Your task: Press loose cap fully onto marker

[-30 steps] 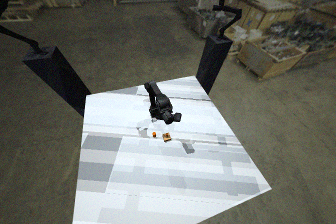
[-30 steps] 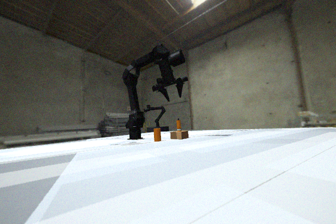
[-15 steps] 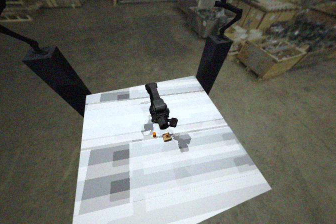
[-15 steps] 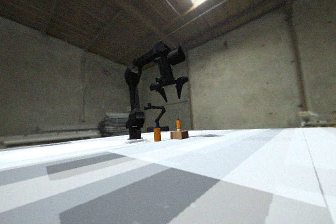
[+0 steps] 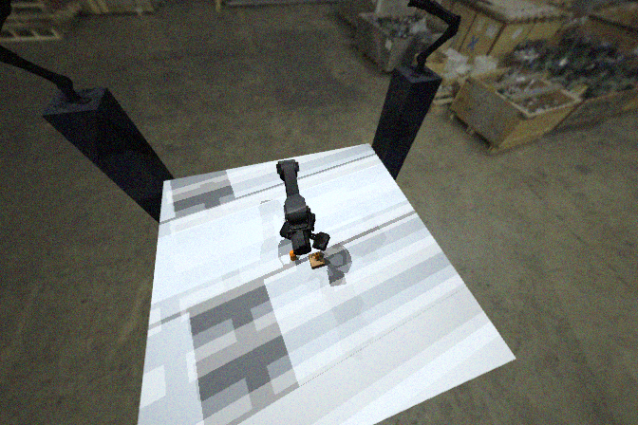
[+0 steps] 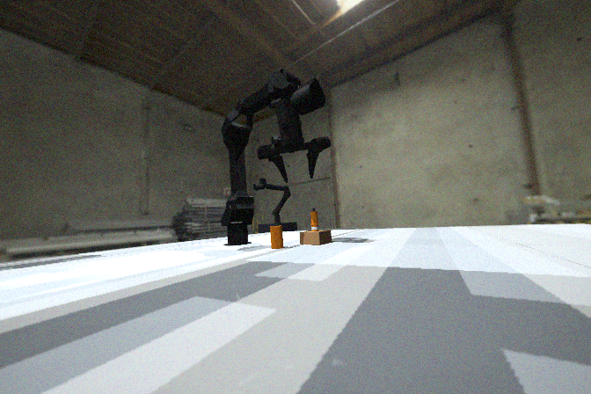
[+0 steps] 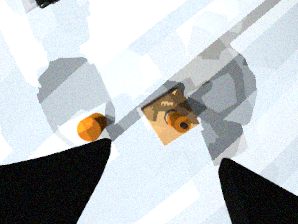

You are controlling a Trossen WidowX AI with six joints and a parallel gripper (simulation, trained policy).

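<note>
Now: the orange cap 30 mm behind my gripper tip, 70 mm to the right of it and 140 mm below it. The rest, counted from my gripper tip: tan holder block (20 mm ahead, 30 mm to the left, 150 mm below); then orange marker (20 mm ahead, 30 mm to the left, 100 mm below).
</note>
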